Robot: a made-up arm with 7 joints.
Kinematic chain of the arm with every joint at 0, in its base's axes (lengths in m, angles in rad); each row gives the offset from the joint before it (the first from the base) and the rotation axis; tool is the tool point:
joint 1: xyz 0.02 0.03 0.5 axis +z
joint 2: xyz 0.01 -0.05 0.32 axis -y
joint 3: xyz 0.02 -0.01 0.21 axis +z
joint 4: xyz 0 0.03 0.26 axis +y
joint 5: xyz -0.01 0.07 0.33 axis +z
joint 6: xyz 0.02 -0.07 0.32 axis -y
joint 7: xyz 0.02 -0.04 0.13 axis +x
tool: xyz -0.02 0 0
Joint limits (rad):
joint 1: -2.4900..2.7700
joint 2: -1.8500..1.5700
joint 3: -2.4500..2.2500
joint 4: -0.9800..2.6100
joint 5: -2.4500..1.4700
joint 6: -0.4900..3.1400
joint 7: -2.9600..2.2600
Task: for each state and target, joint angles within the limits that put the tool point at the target. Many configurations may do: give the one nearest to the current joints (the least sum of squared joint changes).
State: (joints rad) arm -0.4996 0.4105 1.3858 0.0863 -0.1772 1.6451 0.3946
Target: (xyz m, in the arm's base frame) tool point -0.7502 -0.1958 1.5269
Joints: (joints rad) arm -0.2524 0.6905 1.3201 -0.3929 -0.2394 1.7933 0.3946
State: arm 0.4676 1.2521 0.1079 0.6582 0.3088 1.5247 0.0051
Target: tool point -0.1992 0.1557 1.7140
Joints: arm 0.2709 0.8952 0.4792 1.3008 0.4252 1.5820 0.0051
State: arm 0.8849 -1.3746 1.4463 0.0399 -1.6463 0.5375 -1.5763
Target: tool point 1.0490 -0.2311 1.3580
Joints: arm 0.3255 -1.2150 1.4609 -0.6236 -1.5954 0.6303 -1.5763
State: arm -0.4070 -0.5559 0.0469 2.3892 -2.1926 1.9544 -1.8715
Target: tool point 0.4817 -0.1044 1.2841
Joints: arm -0.5248 0.3513 -0.1001 2.0133 -2.0905 2.1618 -1.8715
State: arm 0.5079 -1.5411 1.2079 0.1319 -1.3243 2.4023 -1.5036
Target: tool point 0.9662 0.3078 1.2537
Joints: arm 0.3925 -1.3043 1.2359 0.0583 -1.3406 2.2002 -1.5036
